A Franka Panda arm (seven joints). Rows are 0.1 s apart.
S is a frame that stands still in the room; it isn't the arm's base.
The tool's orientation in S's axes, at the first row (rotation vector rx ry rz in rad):
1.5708, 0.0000, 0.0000
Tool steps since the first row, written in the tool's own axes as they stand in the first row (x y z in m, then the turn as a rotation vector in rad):
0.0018, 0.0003, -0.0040, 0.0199, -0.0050, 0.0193
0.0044, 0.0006, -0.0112, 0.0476, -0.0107, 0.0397
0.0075, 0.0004, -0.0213, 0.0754, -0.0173, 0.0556
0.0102, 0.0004, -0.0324, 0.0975, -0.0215, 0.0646
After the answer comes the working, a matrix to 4 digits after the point.
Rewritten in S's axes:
0.0018, 0.0040, 0.0003, 0.0199, -0.0193, -0.0050
0.0044, 0.0112, 0.0006, 0.0476, -0.0397, -0.0107
0.0075, 0.0213, 0.0004, 0.0754, -0.0556, -0.0173
0.0102, 0.0324, 0.0004, 0.0975, -0.0646, -0.0215

The tool's axes in the first row as the columns of a matrix, in S's axes (rounded; the answer above uses it unrounded):
1.0000, 0.0000, 0.0000
0.0000, 0.0000, -1.0000
0.0000, 1.0000, 0.0000

